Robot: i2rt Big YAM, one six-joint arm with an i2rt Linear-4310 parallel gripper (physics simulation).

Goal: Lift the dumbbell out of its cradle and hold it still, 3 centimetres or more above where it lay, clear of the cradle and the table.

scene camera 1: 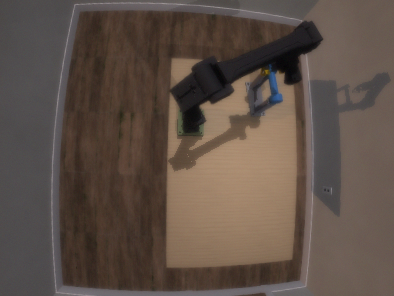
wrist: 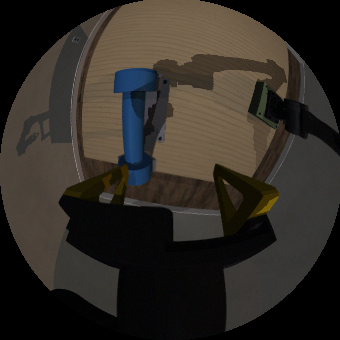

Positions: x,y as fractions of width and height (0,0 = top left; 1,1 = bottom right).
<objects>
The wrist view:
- my gripper: 0.50,0.50
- blue dumbbell: 0.39,0.24
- grey cradle: 0.46,0.31
</objects>
